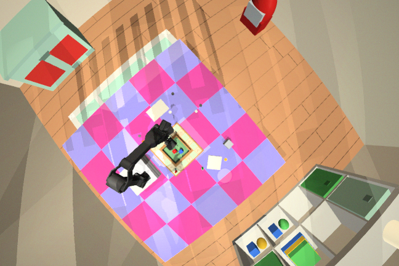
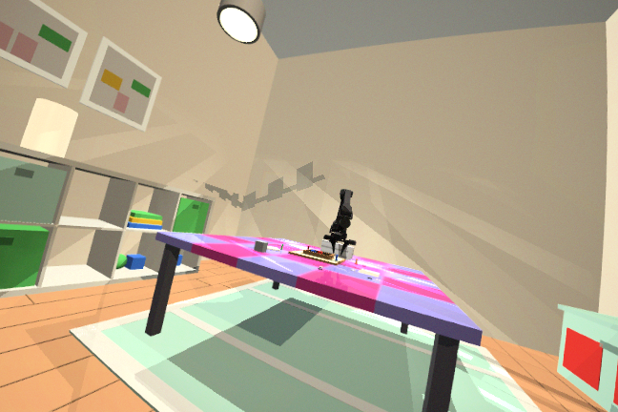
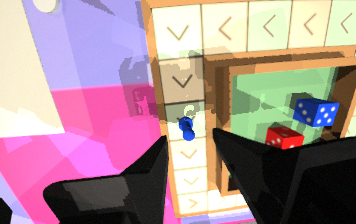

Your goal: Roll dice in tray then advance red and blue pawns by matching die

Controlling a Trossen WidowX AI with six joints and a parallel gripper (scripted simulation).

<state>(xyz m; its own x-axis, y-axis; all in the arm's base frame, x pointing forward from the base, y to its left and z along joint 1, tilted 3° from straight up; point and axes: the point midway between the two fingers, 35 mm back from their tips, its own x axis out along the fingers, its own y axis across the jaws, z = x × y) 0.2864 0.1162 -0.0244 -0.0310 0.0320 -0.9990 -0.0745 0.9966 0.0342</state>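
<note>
Right now the blue pawn is 20 mm below my gripper tip. Also, from my gripper tip: red pawn (230 mm to the right, 120 mm behind, 20 mm below); cream card (200 mm to the left, 70 mm ahead, 50 mm below); green peg (350 mm to the right, 40 mm ahead, 30 mm below).
</note>
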